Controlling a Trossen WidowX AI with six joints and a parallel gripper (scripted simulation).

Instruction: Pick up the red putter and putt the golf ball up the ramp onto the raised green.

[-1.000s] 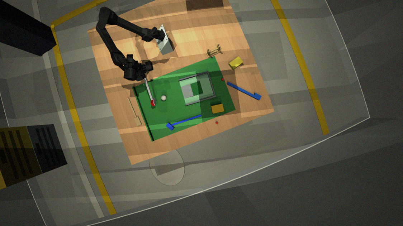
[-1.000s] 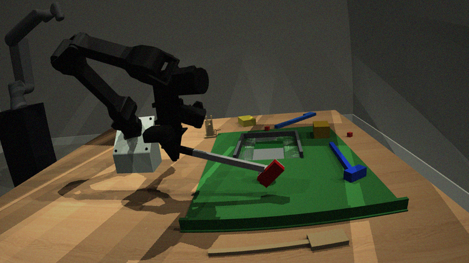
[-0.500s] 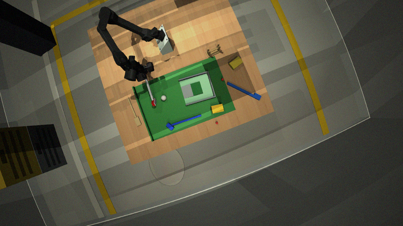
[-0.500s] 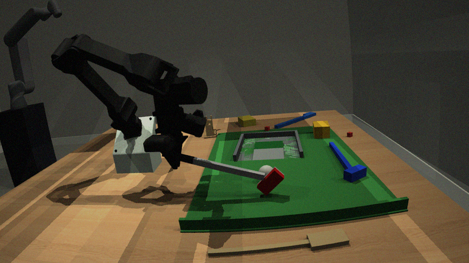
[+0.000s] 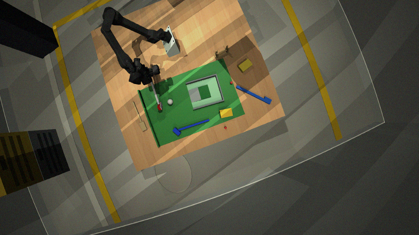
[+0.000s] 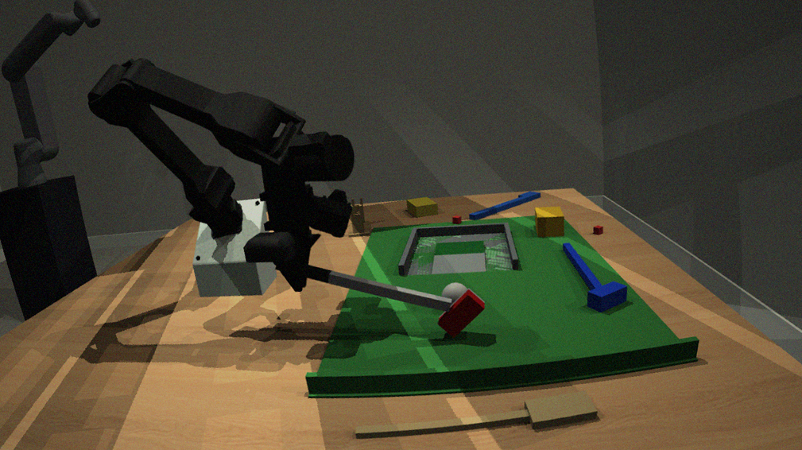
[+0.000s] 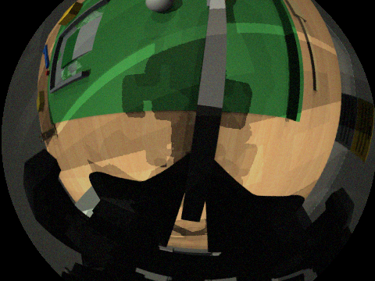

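The red putter is 120 mm ahead of my gripper tip, 20 mm to the right of it and 10 mm below it. The rest, counted from my gripper tip: white golf ball: 230 mm ahead, 30 mm to the left, 50 mm below; then green mat: 300 mm ahead, 160 mm to the left, 70 mm below; then small wooden stand: 70 mm ahead, 570 mm to the left, 40 mm below.
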